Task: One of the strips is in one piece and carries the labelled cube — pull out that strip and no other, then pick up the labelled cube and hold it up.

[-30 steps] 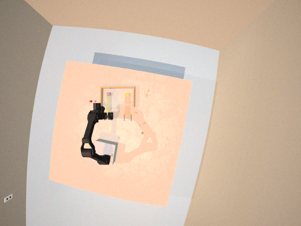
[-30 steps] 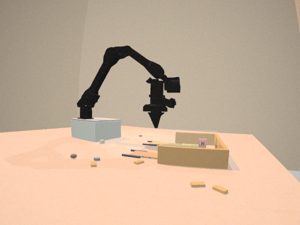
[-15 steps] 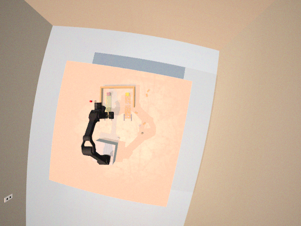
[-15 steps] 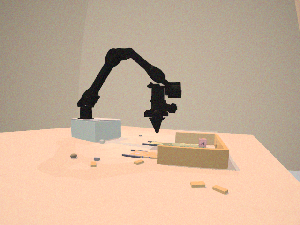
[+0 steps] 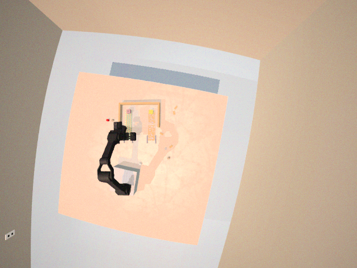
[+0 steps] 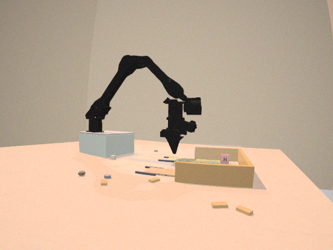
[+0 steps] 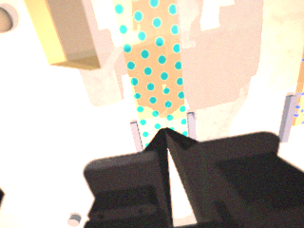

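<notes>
Right now the cyan-dotted strip is 9 cm ahead of my gripper tip, 1 cm to the left of it and 2 cm below it. From my gripper tip the other things lie so: red object: 10 cm ahead, 19 cm to the left, 1 cm below.
</notes>
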